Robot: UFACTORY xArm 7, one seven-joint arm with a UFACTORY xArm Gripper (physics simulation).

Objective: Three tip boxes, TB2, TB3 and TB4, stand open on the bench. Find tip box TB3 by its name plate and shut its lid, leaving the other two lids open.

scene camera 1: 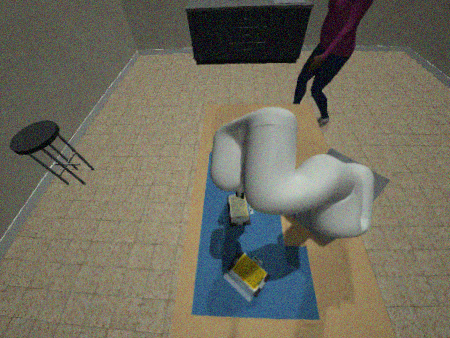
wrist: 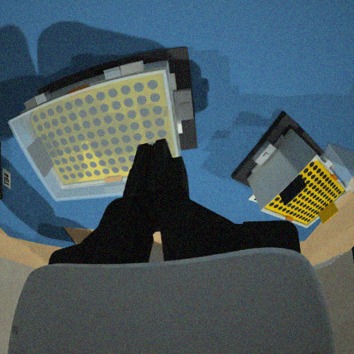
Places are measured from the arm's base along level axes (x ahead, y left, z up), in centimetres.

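Pixels of known places: gripper, fingertip midpoint: (scene camera 1: 239, 195).
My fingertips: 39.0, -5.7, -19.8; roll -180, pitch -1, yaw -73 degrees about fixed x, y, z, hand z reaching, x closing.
Observation:
Ahead of a thing's pixels: the offset from my fingertips to its top centre, as dx, dy, dz. Level surfaces: height alone.
A tip box {-1.0, +4.8, -0.5} (scene camera 1: 239, 210) (wrist: 100, 125) has its clear lid lying over its yellow tips; its name plate is not readable, and whether the lid is fully seated I cannot tell. My gripper (scene camera 1: 240, 194) (wrist: 160, 160) is shut and empty, its fingertips over the lid's edge in the wrist view. Another tip box {-5.0, +33.5, -0.8} (scene camera 1: 250, 271) (wrist: 306, 192) has its yellow tips uncovered and its lid open; its name plate is not readable. At the left edge of the wrist view a name plate (wrist: 6, 178) appears to read TB4; only a sliver of its box shows.
The boxes stand on a blue mat {dz -8.3} (scene camera 1: 210, 300) (wrist: 280, 40) on the wooden bench {dz -8.5} (scene camera 1: 182, 310). The white arm (scene camera 1: 272, 165) hides part of the bench. A stool (scene camera 1: 35, 136), a dark cabinet (scene camera 1: 250, 35) and a person (scene camera 1: 342, 32) are beyond the bench.

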